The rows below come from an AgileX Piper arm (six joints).
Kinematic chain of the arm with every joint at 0, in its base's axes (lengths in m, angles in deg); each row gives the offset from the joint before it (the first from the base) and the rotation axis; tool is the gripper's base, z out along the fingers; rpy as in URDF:
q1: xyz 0 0 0.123 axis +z
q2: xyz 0 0 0 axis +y
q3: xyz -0.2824 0 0.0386 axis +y
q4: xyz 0.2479 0 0.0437 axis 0.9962 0 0.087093
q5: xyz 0 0 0 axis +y
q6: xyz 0.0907 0 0.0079 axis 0.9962 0 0.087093
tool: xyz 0 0 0 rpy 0 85.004 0
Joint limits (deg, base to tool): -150..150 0..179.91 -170..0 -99.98..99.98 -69.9..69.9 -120..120
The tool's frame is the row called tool.
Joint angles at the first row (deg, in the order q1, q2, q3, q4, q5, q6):
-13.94, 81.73, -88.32, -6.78, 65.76, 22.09
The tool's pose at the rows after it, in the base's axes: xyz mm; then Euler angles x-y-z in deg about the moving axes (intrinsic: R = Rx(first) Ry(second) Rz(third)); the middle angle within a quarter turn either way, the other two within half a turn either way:
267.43 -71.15 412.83 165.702 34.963 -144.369
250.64 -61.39 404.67 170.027 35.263 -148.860
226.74 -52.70 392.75 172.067 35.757 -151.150
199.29 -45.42 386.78 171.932 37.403 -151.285
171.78 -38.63 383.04 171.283 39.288 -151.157
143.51 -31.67 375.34 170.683 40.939 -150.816
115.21 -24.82 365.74 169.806 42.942 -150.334
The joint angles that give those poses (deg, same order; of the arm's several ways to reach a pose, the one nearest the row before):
-13.76, 78.64, -86.61, -3.79, 65.73, 17.74
-13.76, 74.73, -81.42, 0.00, 65.22, 14.20
-13.76, 69.15, -74.19, 1.93, 63.57, 12.23
-13.76, 62.85, -68.17, 2.35, 62.25, 11.84
-13.76, 56.55, -63.37, 2.39, 61.79, 11.60
-13.76, 49.87, -58.27, 2.41, 61.66, 11.60
-13.76, 42.80, -53.30, 2.36, 61.66, 11.60

